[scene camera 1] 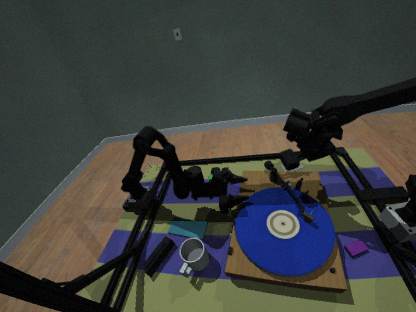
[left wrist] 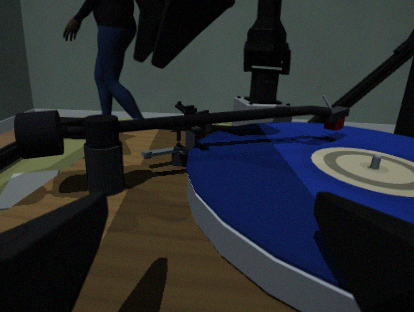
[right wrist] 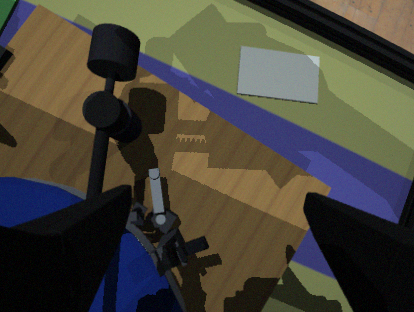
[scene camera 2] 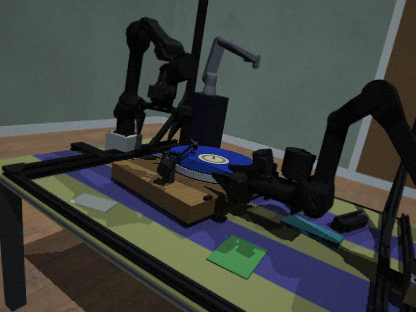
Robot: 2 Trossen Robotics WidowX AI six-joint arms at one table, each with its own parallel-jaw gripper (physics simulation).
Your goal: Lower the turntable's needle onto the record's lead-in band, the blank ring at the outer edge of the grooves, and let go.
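Frame: origin at the left arm's base, x ahead, y up, z right, level; centimetres.
Where they show: left gripper, fingertip midpoint: (scene camera 1: 248,187) (left wrist: 213,202) (scene camera 2: 220,169); right gripper, fingertip midpoint: (scene camera 1: 298,164) (left wrist: 146,63) (right wrist: 220,197) (scene camera 2: 153,138); left arm's base, origin of the base link: (scene camera 1: 138,193); right arm's base, origin of the base link: (scene camera 1: 410,216) (left wrist: 262,101) (scene camera 2: 124,133).
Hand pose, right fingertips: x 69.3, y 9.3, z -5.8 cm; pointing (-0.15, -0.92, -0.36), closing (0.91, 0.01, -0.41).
Things, the pixels of their top centre, and the offset from my right fingertips. "*": a spot on its surface instead.
- blue record, middle of its top: (left wrist: 374,167) (scene camera 2: 213,158) (scene camera 1: 282,223) dy -6.5, dx -8.2, dz +19.9 cm
- black tonearm, middle of its top: (right wrist: 71,265) (left wrist: 218,97) (scene camera 2: 183,148) (scene camera 1: 286,183) dy -2.2, dx -5.4, dz +7.1 cm
- lift lever, middle of its top: (right wrist: 156,190) (left wrist: 160,150) dy -7.7, dx -3.6, dz +2.0 cm
- grey mug, surface spot: (scene camera 1: 194,257) * dy -15.0, dx -37.4, dz +29.1 cm
- black block, middle of its top: (scene camera 2: 354,215) (scene camera 1: 155,253) dy -12.1, dx -51.0, dz +30.3 cm
- teal item, middle of its top: (scene camera 2: 311,228) (scene camera 1: 187,227) dy -15.0, dx -43.0, dz +17.8 cm
- magenta block, middle of its top: (scene camera 1: 356,247) dy -14.3, dx +15.2, dz +24.5 cm
- green square, surface spot: (scene camera 2: 237,256) * dy -15.5, dx -34.6, dz -7.7 cm
- pale card, middle of its top: (right wrist: 279,74) (left wrist: 29,187) (scene camera 2: 94,202) dy -15.6, dx +2.3, dz -15.9 cm
A blue record (scene camera 1: 255,245) (scene camera 2: 187,160) (left wrist: 240,185) lies on the wooden turntable (scene camera 1: 300,284) (scene camera 2: 155,187). The black tonearm (scene camera 1: 291,192) (left wrist: 220,118) (right wrist: 97,162) reaches in over the record. Its red cartridge (left wrist: 334,123) hangs slightly above the surface, between the label and the outer edge, with a shadow below; the needle tip is too small to see. My left gripper (scene camera 1: 246,189) (scene camera 2: 220,183) (left wrist: 213,202) is open and empty, low at the turntable's side near the pivot. My right gripper (scene camera 2: 157,127) (right wrist: 220,197) is open and empty, above the lift lever (right wrist: 156,192) and arm rest.
A grey mug (scene camera 1: 194,257), a black block (scene camera 1: 160,256) (scene camera 2: 350,220) and a teal item (scene camera 1: 187,229) (scene camera 2: 312,229) lie left of the turntable in scene camera 1. A magenta block (scene camera 1: 356,248) is to its right. A green square (scene camera 2: 237,256) and pale card (scene camera 2: 94,202) (right wrist: 278,75) lie nearby.
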